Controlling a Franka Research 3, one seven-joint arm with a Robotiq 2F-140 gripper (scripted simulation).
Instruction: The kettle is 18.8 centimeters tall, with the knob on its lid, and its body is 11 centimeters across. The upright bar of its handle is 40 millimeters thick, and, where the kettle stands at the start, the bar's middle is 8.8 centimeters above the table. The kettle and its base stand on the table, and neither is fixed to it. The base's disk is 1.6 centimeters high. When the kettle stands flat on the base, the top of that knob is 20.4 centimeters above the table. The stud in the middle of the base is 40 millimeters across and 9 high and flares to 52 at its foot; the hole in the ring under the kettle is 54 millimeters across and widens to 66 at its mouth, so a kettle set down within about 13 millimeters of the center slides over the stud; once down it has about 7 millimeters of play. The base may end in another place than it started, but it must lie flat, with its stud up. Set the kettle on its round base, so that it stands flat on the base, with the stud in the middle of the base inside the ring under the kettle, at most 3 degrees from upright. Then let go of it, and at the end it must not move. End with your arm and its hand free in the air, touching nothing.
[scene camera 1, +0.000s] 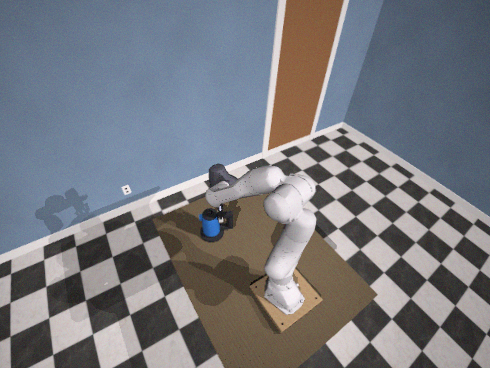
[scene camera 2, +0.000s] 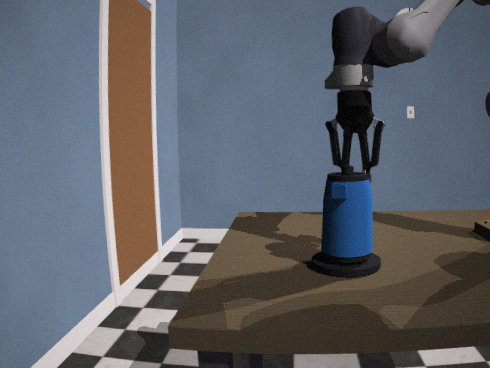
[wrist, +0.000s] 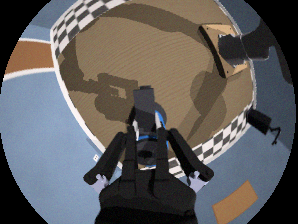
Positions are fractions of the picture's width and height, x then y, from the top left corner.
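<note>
The gripper (wrist: 0.49, 0.53) appears in the wrist view. A blue kettle is visible both at (scene camera 2: 0.71, 0.62) and at (wrist: 0.48, 0.44), while a round black base (scene camera 2: 0.65, 0.72) can be seen as well.
</note>
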